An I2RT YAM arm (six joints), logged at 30 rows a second.
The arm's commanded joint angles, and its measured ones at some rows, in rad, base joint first. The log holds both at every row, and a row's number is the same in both.
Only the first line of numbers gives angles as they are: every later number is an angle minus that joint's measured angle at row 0.
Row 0, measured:
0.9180 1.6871 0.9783 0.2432 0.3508 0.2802
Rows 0 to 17, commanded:
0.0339 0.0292 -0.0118 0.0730 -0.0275 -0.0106
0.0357 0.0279 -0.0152 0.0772 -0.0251 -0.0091
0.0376 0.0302 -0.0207 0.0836 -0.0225 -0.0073
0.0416 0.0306 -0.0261 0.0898 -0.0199 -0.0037
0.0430 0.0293 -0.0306 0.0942 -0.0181 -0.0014
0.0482 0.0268 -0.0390 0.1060 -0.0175 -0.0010
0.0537 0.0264 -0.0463 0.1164 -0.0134 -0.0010
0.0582 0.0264 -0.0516 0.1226 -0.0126 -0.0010
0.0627 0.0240 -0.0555 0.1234 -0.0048 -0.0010
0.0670 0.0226 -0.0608 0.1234 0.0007 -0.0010
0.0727 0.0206 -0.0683 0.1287 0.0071 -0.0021
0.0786 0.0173 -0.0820 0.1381 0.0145 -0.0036
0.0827 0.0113 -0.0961 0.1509 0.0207 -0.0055
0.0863 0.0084 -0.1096 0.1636 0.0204 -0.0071
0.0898 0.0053 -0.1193 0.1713 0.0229 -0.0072
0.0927 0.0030 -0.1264 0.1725 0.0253 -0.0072
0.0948 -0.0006 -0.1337 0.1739 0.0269 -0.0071
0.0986 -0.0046 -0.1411 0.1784 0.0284 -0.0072
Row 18, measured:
0.0717 0.0068 -0.1305 0.1221 0.0679 0.0004
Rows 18 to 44, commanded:
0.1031 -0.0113 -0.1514 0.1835 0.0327 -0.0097
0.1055 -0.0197 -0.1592 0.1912 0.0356 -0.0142
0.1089 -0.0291 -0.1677 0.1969 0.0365 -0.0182
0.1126 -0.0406 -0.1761 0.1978 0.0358 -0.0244
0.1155 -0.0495 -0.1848 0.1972 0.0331 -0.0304
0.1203 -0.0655 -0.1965 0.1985 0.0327 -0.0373
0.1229 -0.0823 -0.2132 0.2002 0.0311 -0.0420
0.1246 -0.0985 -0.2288 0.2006 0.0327 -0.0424
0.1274 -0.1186 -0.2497 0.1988 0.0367 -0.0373
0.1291 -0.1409 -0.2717 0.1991 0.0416 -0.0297
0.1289 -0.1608 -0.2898 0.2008 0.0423 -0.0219
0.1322 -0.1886 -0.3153 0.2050 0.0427 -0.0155
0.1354 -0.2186 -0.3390 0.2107 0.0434 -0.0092
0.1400 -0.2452 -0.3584 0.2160 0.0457 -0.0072
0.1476 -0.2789 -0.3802 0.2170 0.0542 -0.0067
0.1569 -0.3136 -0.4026 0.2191 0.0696 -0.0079
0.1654 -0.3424 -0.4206 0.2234 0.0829 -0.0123
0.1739 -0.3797 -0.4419 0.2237 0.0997 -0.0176
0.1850 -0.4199 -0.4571 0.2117 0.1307 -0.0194
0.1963 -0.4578 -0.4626 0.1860 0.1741 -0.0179
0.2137 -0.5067 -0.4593 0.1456 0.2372 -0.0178
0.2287 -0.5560 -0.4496 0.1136 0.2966 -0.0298
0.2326 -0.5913 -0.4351 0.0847 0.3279 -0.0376
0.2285 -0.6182 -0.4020 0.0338 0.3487 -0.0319
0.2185 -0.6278 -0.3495 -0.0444 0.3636 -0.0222
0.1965 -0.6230 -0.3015 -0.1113 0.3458 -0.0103
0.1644 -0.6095 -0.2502 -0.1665 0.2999 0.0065
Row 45, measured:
0.2087 -0.6058 -0.3609 0.0057 0.2479 -0.0240
